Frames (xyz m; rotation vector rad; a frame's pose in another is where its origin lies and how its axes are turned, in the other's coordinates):
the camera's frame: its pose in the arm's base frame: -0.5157 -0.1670 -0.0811 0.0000 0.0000 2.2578
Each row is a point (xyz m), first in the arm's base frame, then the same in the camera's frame.
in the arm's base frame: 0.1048 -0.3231 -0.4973
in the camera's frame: -0.5142 -0.3807 -0.4162
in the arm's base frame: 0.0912 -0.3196 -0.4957
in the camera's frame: -0.5029 -0.3724 -0.4146
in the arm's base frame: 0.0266 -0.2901 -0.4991
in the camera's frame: -0.4391 -0.3412 -0.4180
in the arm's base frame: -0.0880 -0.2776 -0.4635
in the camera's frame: -0.3568 -0.2605 -0.3824
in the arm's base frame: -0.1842 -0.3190 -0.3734
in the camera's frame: -0.3278 -0.1599 -0.2923
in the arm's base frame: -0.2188 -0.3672 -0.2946
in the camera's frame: -0.3431 -0.1026 -0.2135
